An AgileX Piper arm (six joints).
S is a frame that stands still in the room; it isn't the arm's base.
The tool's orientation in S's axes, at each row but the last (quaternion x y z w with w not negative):
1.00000, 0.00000, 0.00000, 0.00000
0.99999, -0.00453, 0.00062, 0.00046
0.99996, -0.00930, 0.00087, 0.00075
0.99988, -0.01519, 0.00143, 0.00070
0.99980, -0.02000, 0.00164, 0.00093
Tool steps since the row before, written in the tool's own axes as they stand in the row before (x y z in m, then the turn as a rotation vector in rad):
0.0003, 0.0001, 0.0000, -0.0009, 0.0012, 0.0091
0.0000, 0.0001, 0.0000, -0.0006, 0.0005, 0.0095
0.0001, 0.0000, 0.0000, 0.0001, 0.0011, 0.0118
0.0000, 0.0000, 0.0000, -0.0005, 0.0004, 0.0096
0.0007, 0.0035, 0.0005, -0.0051, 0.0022, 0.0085
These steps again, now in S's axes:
0.0003, -0.0001, 0.0000, -0.0009, -0.0012, -0.0091
0.0000, -0.0001, 0.0000, -0.0006, -0.0005, -0.0095
0.0001, 0.0000, 0.0000, 0.0001, -0.0011, -0.0118
0.0000, 0.0000, 0.0000, -0.0005, -0.0004, -0.0096
0.0006, -0.0035, -0.0005, -0.0052, -0.0020, -0.0085

